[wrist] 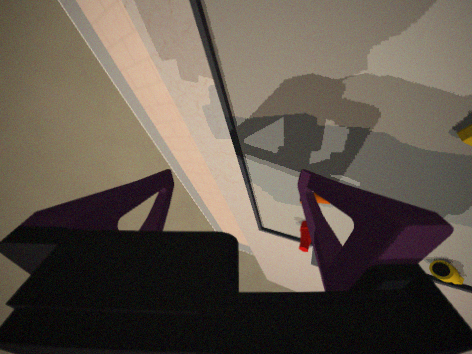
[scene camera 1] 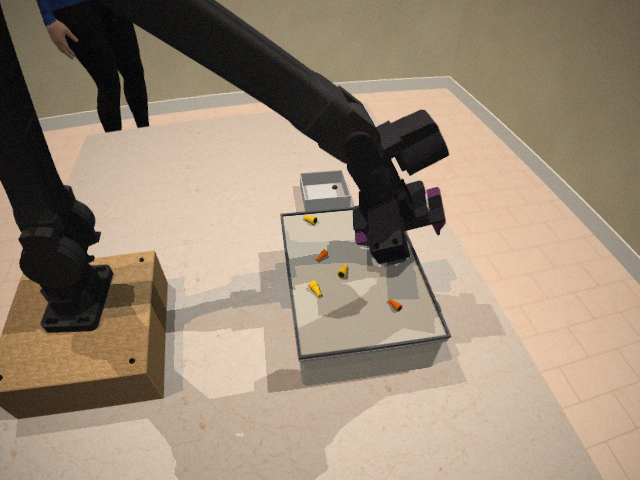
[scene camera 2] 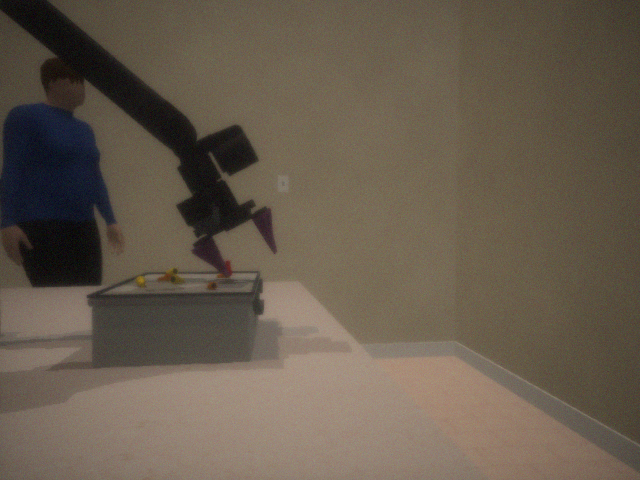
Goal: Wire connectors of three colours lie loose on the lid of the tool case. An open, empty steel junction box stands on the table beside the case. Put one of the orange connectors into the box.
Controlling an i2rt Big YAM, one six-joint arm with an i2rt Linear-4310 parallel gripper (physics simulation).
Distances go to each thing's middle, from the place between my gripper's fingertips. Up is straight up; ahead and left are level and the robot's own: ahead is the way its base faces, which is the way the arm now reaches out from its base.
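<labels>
I see the tool case (scene camera 1: 351, 331) 3 cm to the right of my hand, 7 cm below it and 10 cm behind it. Going by their middles, the tool case is the nearest to my hand of the things named here. There is also the steel junction box (scene camera 1: 322, 190), which is 10 cm below my hand, 11 cm behind it and 28 cm to the left of it.
</labels>
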